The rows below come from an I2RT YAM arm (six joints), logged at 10 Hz.
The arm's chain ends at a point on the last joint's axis. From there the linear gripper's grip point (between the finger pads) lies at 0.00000 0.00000 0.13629 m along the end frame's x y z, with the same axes.
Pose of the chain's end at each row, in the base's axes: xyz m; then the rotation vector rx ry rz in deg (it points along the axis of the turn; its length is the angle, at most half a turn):
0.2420 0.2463 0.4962 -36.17 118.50 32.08
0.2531 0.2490 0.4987 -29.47 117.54 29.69
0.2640 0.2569 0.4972 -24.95 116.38 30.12
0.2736 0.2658 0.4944 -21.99 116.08 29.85
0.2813 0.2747 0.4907 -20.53 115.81 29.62
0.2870 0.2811 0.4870 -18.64 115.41 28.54
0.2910 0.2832 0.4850 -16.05 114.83 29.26
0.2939 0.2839 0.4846 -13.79 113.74 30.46
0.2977 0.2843 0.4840 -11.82 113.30 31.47
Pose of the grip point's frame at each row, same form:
0.3259 0.3278 0.4262 -36.17 118.50 32.08
0.3466 0.3234 0.4331 -29.47 117.54 29.69
0.3621 0.3290 0.4361 -24.95 116.38 30.12
0.3747 0.3353 0.4350 -21.99 116.08 29.85
0.3839 0.3427 0.4323 -20.53 115.81 29.62
0.3923 0.3460 0.4297 -18.64 115.41 28.54
0.3981 0.3469 0.4299 -16.05 114.83 29.26
0.4027 0.3475 0.4328 -13.79 113.74 30.46
0.4075 0.3475 0.4339 -11.82 113.30 31.47

